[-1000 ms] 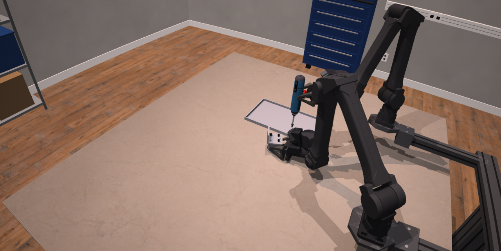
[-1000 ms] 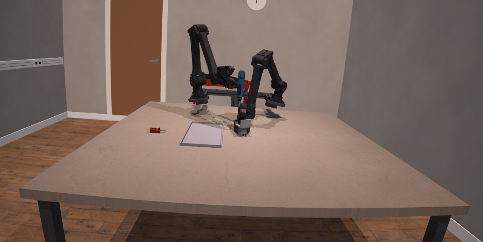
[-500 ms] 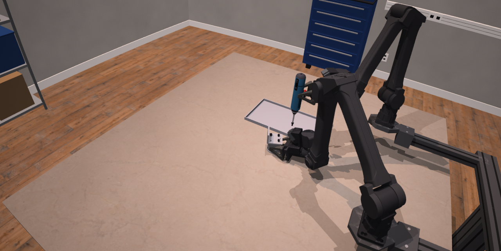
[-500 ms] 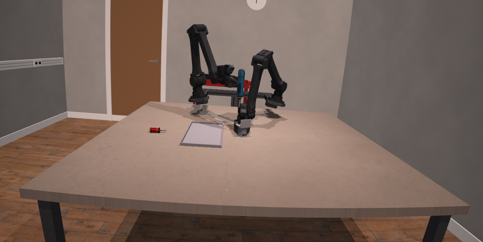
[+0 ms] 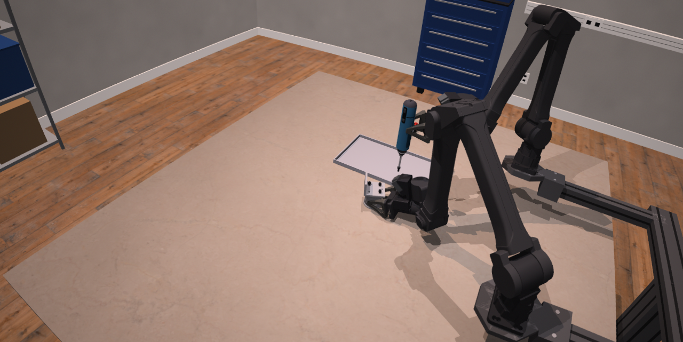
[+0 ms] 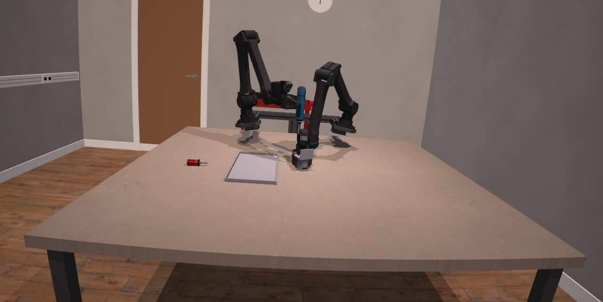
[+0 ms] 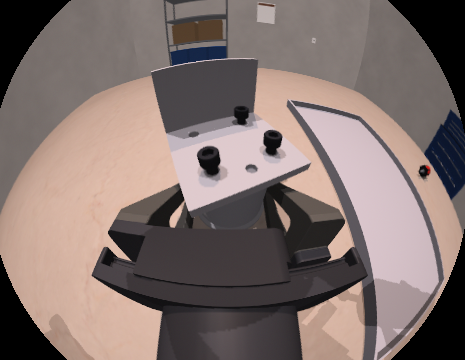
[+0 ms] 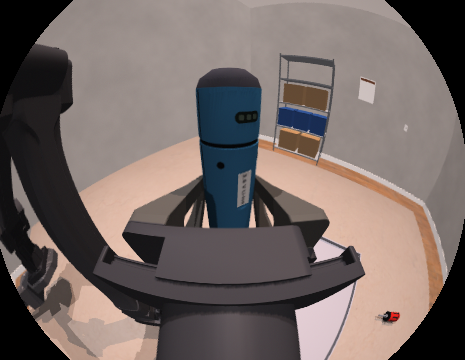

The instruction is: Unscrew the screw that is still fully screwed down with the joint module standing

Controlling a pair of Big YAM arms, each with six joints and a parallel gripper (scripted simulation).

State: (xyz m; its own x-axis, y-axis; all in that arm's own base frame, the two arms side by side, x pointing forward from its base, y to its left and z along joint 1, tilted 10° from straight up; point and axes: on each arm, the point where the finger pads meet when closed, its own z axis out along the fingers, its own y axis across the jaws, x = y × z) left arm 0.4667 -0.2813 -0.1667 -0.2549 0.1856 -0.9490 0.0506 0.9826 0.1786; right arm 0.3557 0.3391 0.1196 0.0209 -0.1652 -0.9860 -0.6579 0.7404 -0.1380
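Now: left hand 1 cm below the joint module. The rest, counted from my left hand: flat grey tray (23 cm to the right, 2 cm below); then red-handled screwdriver (51 cm to the right, 1 cm below); then grey l-shaped bracket (5 cm above).
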